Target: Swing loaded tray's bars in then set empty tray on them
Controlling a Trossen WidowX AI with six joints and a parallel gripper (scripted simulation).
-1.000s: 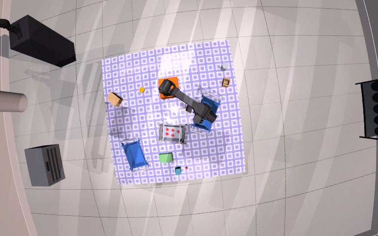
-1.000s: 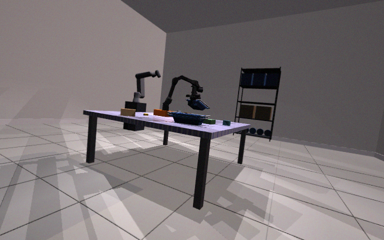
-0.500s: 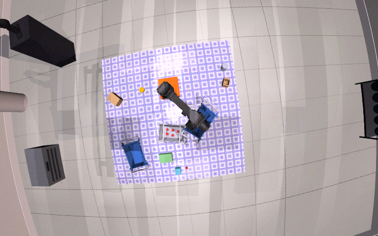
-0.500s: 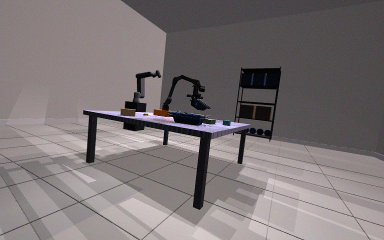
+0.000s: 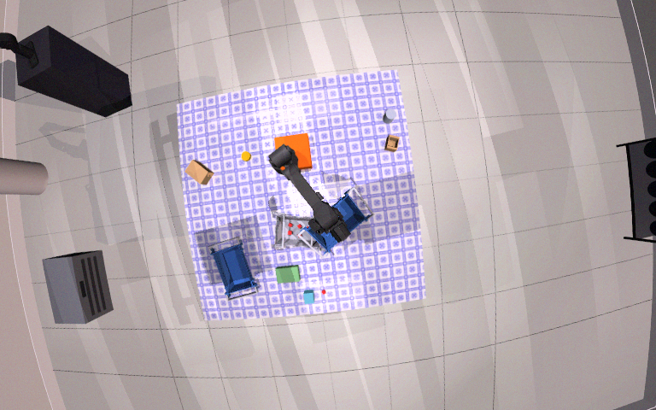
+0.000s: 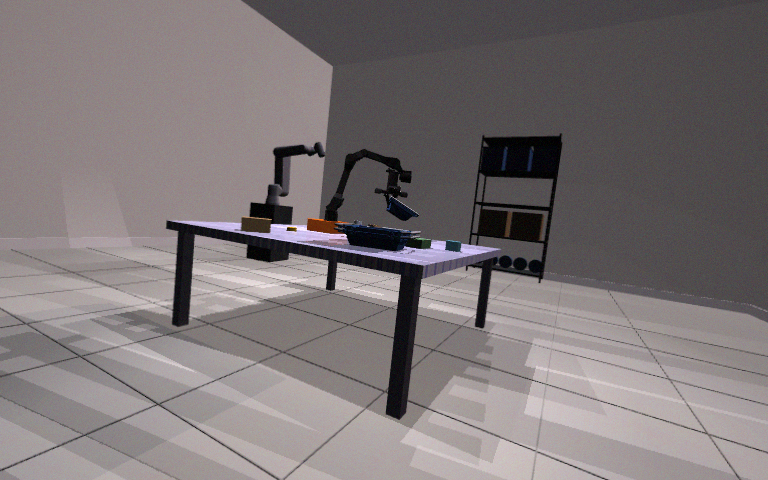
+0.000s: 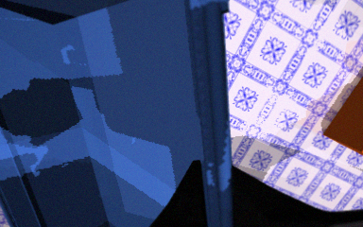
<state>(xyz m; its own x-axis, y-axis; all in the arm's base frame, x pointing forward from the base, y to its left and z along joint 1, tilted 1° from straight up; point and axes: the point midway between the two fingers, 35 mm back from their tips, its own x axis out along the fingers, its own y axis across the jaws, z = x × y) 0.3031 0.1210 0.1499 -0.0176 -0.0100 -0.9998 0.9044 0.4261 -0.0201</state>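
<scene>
The blue tray lies 60 mm ahead of my gripper tip and 30 mm to the left of it. The rest, counted from my gripper tip: small brown box (250 mm behind, 420 mm to the left, 160 mm below); teal block (420 mm ahead, 220 mm to the right, 160 mm below); green block (270 mm ahead, 300 mm to the right, 160 mm below).
</scene>
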